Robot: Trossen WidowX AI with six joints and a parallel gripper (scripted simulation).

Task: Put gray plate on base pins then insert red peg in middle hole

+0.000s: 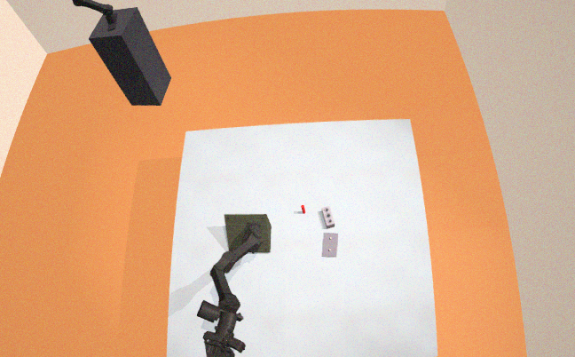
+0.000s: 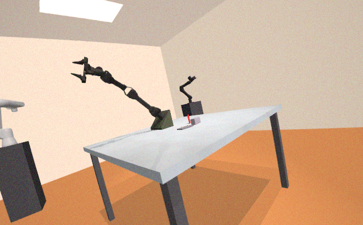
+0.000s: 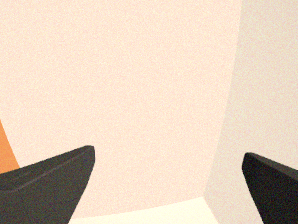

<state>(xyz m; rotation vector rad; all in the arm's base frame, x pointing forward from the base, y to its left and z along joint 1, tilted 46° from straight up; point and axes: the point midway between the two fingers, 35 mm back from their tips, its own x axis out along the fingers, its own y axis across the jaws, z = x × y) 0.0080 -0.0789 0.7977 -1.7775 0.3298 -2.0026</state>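
Right now the gray plate is 26 cm ahead of my gripper tip, 78 cm to the left of it and 58 cm below it. Also, from my gripper tip: red peg 14 cm ahead, 81 cm to the left, 58 cm below; base 29 cm ahead, 65 cm to the left, 61 cm below.
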